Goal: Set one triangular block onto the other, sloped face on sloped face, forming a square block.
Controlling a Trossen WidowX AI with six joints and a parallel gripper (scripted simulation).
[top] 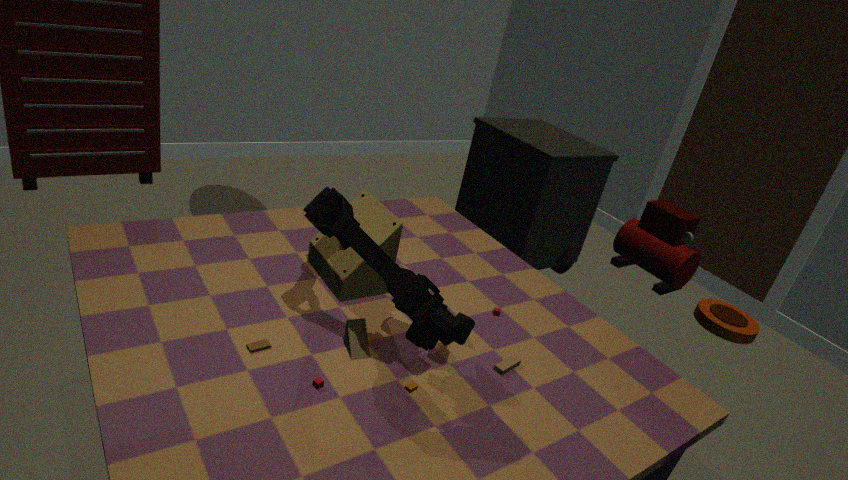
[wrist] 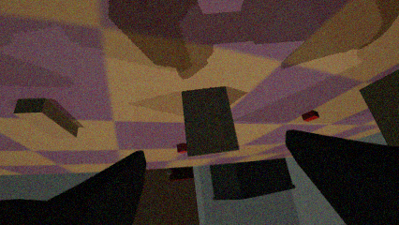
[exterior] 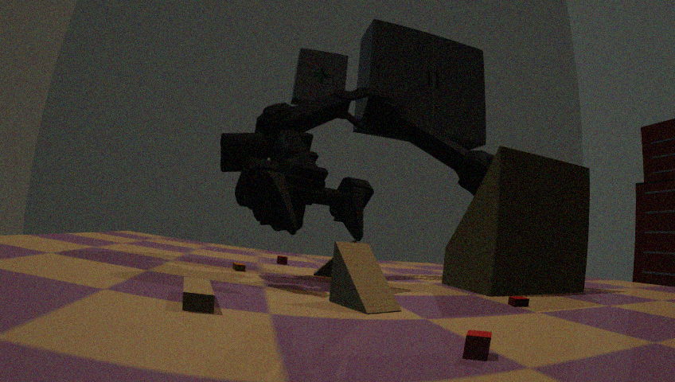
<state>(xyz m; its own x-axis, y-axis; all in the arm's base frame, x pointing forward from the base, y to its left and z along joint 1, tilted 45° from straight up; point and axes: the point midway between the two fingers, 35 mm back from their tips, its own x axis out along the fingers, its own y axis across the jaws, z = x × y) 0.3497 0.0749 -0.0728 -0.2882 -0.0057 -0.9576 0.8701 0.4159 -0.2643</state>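
The triangular block lies 50 mm to the left of my gripper tip, 50 mm below it and 30 mm behind it. Round my gripper tip: orange cube 130 mm to the right, 120 mm ahead, 60 mm below.
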